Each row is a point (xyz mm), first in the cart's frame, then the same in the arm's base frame.
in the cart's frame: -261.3 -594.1 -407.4
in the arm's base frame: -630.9 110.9 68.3
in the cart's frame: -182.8 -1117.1 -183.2
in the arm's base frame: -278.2 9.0 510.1
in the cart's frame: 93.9 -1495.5 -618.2
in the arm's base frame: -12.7 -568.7 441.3
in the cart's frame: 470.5 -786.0 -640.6
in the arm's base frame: 7.5 -206.5 -275.8
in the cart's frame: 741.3 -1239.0 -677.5
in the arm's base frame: 418.0 -492.6 -103.8
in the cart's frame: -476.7 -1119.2 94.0
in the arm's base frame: -446.7 246.3 790.3
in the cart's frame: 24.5 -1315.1 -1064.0
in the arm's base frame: -280.8 -840.3 140.5
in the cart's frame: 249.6 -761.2 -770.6
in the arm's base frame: -231.2 -296.3 -240.4
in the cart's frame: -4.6 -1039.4 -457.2
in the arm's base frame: -239.6 -181.4 236.0
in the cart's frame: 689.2 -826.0 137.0
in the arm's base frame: 444.2 415.9 0.0
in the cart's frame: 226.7 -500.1 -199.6
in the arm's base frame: -189.3 324.6 -154.1
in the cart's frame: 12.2 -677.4 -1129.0
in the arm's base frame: -577.0 -544.0 -344.8
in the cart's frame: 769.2 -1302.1 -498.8
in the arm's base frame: 521.7 -378.6 10.1
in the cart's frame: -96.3 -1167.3 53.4
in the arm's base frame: -112.3 177.0 611.3
